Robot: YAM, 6 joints.
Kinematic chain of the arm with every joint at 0, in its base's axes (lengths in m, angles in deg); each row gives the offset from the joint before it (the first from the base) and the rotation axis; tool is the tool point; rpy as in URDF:
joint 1: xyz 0 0 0.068 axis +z
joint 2: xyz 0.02 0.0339 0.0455 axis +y
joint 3: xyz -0.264 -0.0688 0 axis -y
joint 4: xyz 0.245 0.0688 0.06 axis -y
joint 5: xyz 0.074 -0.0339 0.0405 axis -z
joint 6: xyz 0.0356 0 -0.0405 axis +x
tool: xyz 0 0 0 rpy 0 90 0
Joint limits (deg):
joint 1: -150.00..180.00
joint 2: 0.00..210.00
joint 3: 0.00..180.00
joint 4: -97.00..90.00
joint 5: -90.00..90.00
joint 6: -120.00..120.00
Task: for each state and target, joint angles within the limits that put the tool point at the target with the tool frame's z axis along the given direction. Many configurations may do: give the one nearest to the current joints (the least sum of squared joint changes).
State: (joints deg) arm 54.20 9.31 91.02 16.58 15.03 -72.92
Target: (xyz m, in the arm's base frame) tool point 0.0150 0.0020 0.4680 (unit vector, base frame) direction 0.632 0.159 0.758
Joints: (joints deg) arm 26.01 19.34 52.24 17.02 7.72 -72.92
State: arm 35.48 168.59 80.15 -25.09 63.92 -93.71
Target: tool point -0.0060 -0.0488 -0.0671 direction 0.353 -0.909 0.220
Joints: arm 41.50 204.69 38.96 -47.34 66.21 -93.71
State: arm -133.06 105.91 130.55 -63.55 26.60 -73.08
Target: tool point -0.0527 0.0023 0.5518 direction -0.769 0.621 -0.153
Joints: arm -141.98 65.66 128.17 -96.92 74.30 -73.08
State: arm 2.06 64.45 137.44 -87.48 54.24 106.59
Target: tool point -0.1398 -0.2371 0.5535 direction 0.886 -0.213 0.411
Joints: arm 53.26 39.50 152.63 -64.30 56.90 106.59
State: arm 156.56 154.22 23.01 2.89 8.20 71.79
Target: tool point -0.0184 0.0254 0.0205 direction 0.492 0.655 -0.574
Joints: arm 176.67 120.73 0.13 -7.69 43.02 71.79
